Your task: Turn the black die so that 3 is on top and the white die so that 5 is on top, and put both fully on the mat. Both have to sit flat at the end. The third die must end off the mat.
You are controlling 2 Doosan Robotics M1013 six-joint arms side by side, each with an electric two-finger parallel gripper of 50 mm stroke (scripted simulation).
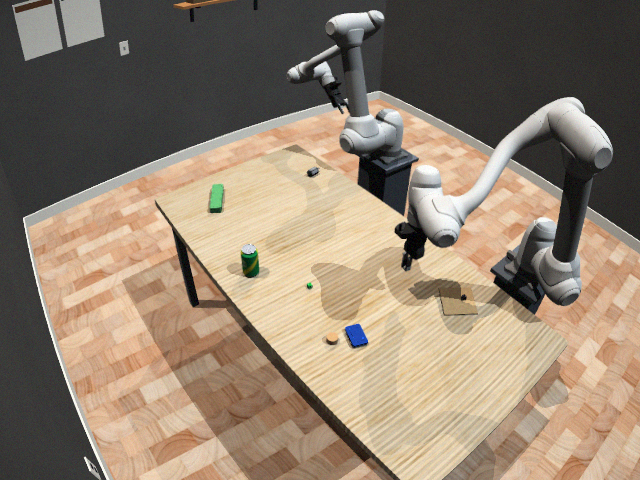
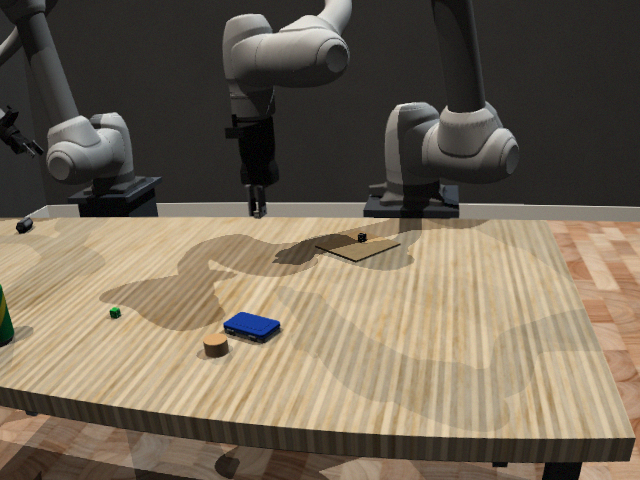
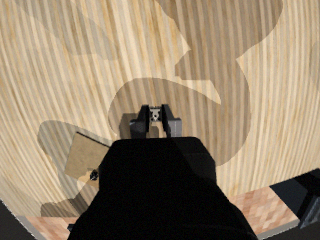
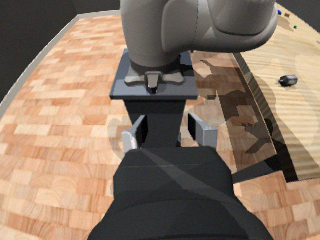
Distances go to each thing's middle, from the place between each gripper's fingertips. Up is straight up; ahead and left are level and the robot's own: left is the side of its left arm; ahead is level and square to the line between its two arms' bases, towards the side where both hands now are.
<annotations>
Right now the tan mat (image 2: 347, 246) is 170 mm behind my left hand (image 2: 258, 215), 160 mm to the left of it and 140 mm below it. Also, from my left hand: blue case (image 2: 255, 328) (270 mm ahead, 130 mm below, 100 mm to the left).
Now: right hand 135 cm to the right of the tan mat, 33 cm short of it and 16 cm above it.
</annotations>
